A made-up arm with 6 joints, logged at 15 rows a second.
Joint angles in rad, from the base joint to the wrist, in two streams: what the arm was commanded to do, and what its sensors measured. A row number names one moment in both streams.
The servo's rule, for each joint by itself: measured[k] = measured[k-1] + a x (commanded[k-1-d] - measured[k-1]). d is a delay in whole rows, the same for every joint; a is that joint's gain. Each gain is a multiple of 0.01, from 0.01 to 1. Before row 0 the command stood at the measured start. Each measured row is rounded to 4 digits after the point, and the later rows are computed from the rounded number. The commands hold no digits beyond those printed.
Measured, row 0:
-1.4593, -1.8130, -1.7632, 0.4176, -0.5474, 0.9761
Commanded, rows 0 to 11:
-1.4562, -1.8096, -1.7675, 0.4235, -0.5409, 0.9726
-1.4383, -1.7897, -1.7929, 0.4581, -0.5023, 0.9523
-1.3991, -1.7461, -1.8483, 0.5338, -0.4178, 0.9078
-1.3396, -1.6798, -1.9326, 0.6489, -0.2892, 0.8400
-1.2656, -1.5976, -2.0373, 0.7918, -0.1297, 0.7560
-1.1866, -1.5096, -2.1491, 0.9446, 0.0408, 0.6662
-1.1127, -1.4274, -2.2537, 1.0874, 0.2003, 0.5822
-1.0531, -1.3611, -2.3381, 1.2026, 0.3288, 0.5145
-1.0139, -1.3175, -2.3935, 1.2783, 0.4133, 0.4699
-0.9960, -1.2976, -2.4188, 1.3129, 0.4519, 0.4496
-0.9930, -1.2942, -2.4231, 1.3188, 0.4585, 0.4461
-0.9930, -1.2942, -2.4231, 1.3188, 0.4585, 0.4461
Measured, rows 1 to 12:
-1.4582, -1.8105, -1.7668, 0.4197, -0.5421, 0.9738
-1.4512, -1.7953, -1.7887, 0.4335, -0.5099, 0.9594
-1.4330, -1.7594, -1.8388, 0.4696, -0.4353, 0.9248
-1.4003, -1.7013, -1.9176, 0.5341, -0.3170, 0.8680
-1.3532, -1.6256, -2.0181, 0.6269, -0.1653, 0.7930
-1.2949, -1.5409, -2.1281, 0.7413, 0.0016, 0.7080
-1.2311, -1.4580, -2.2336, 0.8659, 0.1625, 0.6237
-1.1688, -1.3873, -2.3214, 0.9871, 0.2972, 0.5505
-1.1146, -1.3363, -2.3820, 1.0919, 0.3912, 0.4965
-1.0731, -1.3080, -2.4129, 1.1715, 0.4404, 0.4651
-1.0451, -1.2979, -2.4215, 1.2245, 0.4551, 0.4524
-1.0269, -1.2952, -2.4228, 1.2584, 0.4579, 0.4482
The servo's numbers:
d 0
a 0.35 0.73 0.84 0.36 0.81 0.67

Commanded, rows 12 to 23:
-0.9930, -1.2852, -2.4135, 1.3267, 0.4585, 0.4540
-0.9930, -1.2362, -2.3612, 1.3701, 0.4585, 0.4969
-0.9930, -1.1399, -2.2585, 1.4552, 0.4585, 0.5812
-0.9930, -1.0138, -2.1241, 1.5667, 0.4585, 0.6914
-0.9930, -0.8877, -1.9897, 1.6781, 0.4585, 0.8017
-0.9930, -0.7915, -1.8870, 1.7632, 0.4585, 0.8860
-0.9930, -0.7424, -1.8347, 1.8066, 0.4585, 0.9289
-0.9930, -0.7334, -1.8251, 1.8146, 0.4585, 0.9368
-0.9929, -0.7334, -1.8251, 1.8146, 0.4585, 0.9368
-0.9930, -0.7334, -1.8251, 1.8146, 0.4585, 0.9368
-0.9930, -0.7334, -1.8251, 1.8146, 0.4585, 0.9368
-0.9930, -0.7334, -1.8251, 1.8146, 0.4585, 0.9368
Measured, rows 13 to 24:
-1.0150, -1.2879, -2.4150, 1.2830, 0.4584, 0.4521
-1.0073, -1.2502, -2.3698, 1.3144, 0.4585, 0.4821
-1.0023, -1.1697, -2.2763, 1.3651, 0.4585, 0.5485
-0.9990, -1.0559, -2.1485, 1.4377, 0.4585, 0.6442
-0.9969, -0.9331, -2.0151, 1.5242, 0.4585, 0.7497
-0.9955, -0.8297, -1.9075, 1.6102, 0.4585, 0.8410
-0.9946, -0.7660, -1.8463, 1.6809, 0.4585, 0.8999
-0.9940, -0.7422, -1.8285, 1.7290, 0.4585, 0.9246
-0.9936, -0.7358, -1.8256, 1.7598, 0.4585, 0.9328
-0.9934, -0.7340, -1.8252, 1.7795, 0.4585, 0.9355
-0.9933, -0.7336, -1.8251, 1.7921, 0.4585, 0.9364
-0.9932, -0.7335, -1.8251, 1.8002, 0.4585, 0.9367

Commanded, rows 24 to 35:
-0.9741, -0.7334, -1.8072, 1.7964, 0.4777, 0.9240
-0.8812, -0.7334, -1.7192, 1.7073, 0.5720, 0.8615
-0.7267, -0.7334, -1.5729, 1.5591, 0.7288, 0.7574
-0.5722, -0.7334, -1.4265, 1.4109, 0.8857, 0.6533
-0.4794, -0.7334, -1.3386, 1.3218, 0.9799, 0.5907
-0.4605, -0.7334, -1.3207, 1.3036, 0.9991, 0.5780
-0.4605, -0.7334, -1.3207, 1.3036, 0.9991, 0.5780
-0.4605, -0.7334, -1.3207, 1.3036, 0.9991, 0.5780
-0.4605, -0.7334, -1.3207, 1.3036, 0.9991, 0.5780
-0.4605, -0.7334, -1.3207, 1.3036, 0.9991, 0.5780
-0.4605, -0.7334, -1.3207, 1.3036, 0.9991, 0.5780
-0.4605, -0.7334, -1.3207, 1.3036, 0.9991, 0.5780
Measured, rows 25 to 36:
-0.9865, -0.7334, -1.8101, 1.7988, 0.4741, 0.9282
-0.9496, -0.7334, -1.7337, 1.7659, 0.5534, 0.8835
-0.8716, -0.7334, -1.5986, 1.6915, 0.6955, 0.7990
-0.7668, -0.7334, -1.4540, 1.5905, 0.8496, 0.7014
-0.6662, -0.7334, -1.3571, 1.4938, 0.9551, 0.6272
-0.5942, -0.7334, -1.3265, 1.4253, 0.9907, 0.5942
-0.5474, -0.7334, -1.3216, 1.3815, 0.9975, 0.5833
-0.5170, -0.7334, -1.3208, 1.3535, 0.9988, 0.5797
-0.4972, -0.7334, -1.3207, 1.3355, 0.9990, 0.5786
-0.4844, -0.7334, -1.3207, 1.3240, 0.9991, 0.5782
-0.4760, -0.7334, -1.3207, 1.3167, 0.9991, 0.5781
-0.4706, -0.7334, -1.3207, 1.3120, 0.9991, 0.5780

